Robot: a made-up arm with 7 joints.
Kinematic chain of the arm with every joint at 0, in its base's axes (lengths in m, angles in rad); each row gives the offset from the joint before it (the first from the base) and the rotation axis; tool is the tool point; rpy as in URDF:
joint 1: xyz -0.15 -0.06 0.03 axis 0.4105 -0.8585 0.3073
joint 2: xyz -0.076 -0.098 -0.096 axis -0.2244 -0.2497 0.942
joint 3: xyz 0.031 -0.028 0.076 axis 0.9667 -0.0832 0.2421
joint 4: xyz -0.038 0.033 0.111 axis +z
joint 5: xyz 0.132 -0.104 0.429 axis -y
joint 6: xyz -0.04 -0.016 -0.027 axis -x
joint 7: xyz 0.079 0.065 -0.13 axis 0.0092 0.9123 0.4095
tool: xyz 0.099 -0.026 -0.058 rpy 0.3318 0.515 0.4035
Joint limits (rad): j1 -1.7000..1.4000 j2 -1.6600..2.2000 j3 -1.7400..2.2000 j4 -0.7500..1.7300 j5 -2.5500..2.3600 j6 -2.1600..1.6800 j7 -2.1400..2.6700
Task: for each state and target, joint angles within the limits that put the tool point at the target. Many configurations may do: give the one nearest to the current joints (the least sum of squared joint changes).
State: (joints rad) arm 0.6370 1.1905 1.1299 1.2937 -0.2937 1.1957 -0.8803
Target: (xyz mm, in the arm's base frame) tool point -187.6 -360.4 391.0
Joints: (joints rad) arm 0.8797 0.7516 1.3841 1.3862 -0.5523 0.9533 -0.8647
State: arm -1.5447 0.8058 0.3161 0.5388 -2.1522 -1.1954 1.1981
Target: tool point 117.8 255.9 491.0
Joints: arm -1.2862 1.0197 0.0126 0.5866 -2.2375 -1.1003 1.2780
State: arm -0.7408 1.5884 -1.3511 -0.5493 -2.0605 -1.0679 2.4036
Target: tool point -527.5 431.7 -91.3
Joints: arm -0.7177 1.0991 -1.6761 -0.4902 -2.2450 -0.9769 2.3751
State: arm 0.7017 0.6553 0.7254 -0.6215 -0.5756 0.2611 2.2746
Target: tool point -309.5 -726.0 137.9
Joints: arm 0.6564 0.3101 0.7469 -0.7403 -1.3895 0.5323 2.3510
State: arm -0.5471 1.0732 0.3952 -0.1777 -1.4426 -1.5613 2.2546
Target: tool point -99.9 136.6 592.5
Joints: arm -0.4895 1.0290 0.1323 -0.1989 -1.4709 -1.5165 2.0598
